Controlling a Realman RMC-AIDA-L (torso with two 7-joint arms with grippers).
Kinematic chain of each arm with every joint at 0, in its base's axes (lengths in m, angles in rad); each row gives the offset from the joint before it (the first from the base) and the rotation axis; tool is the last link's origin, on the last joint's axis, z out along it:
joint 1: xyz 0 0 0.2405 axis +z
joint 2: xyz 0 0 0 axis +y
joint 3: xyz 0 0 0.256 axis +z
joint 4: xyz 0 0 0 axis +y
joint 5: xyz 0 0 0.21 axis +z
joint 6: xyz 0 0 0 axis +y
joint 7: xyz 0 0 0.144 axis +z
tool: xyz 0 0 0
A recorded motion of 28 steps. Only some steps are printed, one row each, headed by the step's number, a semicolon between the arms.
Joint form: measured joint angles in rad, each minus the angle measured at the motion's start. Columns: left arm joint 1, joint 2, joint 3, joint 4, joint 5, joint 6, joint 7; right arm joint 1, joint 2, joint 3, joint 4, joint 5, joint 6, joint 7.
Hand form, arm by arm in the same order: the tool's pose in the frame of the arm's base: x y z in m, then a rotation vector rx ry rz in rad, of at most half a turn. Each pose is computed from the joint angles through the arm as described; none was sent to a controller.
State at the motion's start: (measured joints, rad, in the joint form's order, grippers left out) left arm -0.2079 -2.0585 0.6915 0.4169 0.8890 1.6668 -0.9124; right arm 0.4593 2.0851 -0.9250 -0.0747 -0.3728 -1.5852 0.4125
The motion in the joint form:
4: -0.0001 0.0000 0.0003 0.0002 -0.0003 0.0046 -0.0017; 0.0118 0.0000 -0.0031 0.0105 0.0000 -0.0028 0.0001
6: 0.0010 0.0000 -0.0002 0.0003 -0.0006 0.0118 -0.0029; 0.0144 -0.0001 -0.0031 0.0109 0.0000 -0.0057 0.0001
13: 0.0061 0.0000 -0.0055 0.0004 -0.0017 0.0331 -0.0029; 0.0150 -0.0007 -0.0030 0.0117 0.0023 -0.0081 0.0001
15: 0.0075 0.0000 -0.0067 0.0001 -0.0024 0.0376 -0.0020; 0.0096 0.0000 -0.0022 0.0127 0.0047 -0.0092 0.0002
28: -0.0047 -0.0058 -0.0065 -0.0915 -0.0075 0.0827 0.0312; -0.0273 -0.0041 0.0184 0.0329 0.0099 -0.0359 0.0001
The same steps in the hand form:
4: -0.3298 0.2626 0.1013 -1.5754 -0.4014 -1.2882; 0.3051 0.3229 0.0571 -1.3415 0.3402 1.1081
6: -0.3292 0.2617 0.1016 -1.5759 -0.3968 -1.2937; 0.3040 0.3234 0.0573 -1.3417 0.3363 1.1121
13: -0.3286 0.2581 0.1031 -1.5724 -0.3813 -1.3051; 0.3040 0.3234 0.0579 -1.3391 0.3345 1.1135
15: -0.3286 0.2573 0.1034 -1.5709 -0.3777 -1.3066; 0.3059 0.3215 0.0579 -1.3341 0.3393 1.1098
28: -0.3286 0.2510 0.0876 -1.5531 -0.4124 -1.3438; 0.3199 0.3060 0.0610 -1.2944 0.3598 1.0852

